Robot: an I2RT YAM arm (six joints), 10 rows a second.
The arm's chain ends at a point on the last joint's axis. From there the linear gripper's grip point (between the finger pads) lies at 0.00 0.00 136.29 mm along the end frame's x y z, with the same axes.
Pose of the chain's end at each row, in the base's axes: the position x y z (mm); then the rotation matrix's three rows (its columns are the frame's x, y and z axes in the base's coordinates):
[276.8 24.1 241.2], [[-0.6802 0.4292 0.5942], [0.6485 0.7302 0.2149], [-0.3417 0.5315 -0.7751]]
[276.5 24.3 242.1], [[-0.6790 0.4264 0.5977], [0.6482 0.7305 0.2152], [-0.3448 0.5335 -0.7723]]
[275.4 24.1 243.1], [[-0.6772 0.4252 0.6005], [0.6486 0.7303 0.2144], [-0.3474 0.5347 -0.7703]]
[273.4 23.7 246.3], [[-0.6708 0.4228 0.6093], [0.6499 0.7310 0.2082], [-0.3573 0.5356 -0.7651]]
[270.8 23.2 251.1], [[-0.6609 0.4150 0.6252], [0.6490 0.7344 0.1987], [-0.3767 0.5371 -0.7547]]
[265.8 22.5 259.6], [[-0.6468 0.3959 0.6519], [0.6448 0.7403 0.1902], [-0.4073 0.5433 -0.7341]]
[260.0 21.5 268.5], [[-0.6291 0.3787 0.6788], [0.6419 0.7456 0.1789], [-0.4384 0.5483 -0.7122]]
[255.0 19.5 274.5], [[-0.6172 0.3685 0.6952], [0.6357 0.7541 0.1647], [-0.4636 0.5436 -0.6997]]
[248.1 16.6 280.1], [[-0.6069 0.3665 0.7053], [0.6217 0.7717 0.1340], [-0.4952 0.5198 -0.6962]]
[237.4 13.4 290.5], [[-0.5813 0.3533 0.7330], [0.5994 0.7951 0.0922], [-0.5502 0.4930 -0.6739]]
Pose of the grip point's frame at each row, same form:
[357.8 53.4 135.6], [[-0.6802 0.4292 0.5942], [0.6485 0.7302 0.2149], [-0.3417 0.5315 -0.7751]]
[358.0 53.6 136.8], [[-0.6790 0.4264 0.5977], [0.6482 0.7305 0.2152], [-0.3448 0.5335 -0.7723]]
[357.2 53.3 138.1], [[-0.6772 0.4252 0.6005], [0.6486 0.7303 0.2144], [-0.3474 0.5347 -0.7703]]
[356.4 52.1 142.0], [[-0.6708 0.4228 0.6093], [0.6499 0.7310 0.2082], [-0.3573 0.5356 -0.7651]]
[356.0 50.3 148.2], [[-0.6609 0.4150 0.6252], [0.6490 0.7344 0.1987], [-0.3767 0.5371 -0.7547]]
[354.6 48.4 159.5], [[-0.6468 0.3959 0.6519], [0.6448 0.7403 0.1902], [-0.4073 0.5433 -0.7341]]
[352.5 45.9 171.4], [[-0.6291 0.3787 0.6788], [0.6419 0.7456 0.1789], [-0.4384 0.5483 -0.7122]]
[349.7 41.9 179.1], [[-0.6172 0.3685 0.6952], [0.6357 0.7541 0.1647], [-0.4636 0.5436 -0.6997]]
[344.2 34.9 185.2], [[-0.6069 0.3665 0.7053], [0.6217 0.7717 0.1340], [-0.4952 0.5198 -0.6962]]
[337.3 26.0 198.7], [[-0.5813 0.3533 0.7330], [0.5994 0.7951 0.0922], [-0.5502 0.4930 -0.6739]]

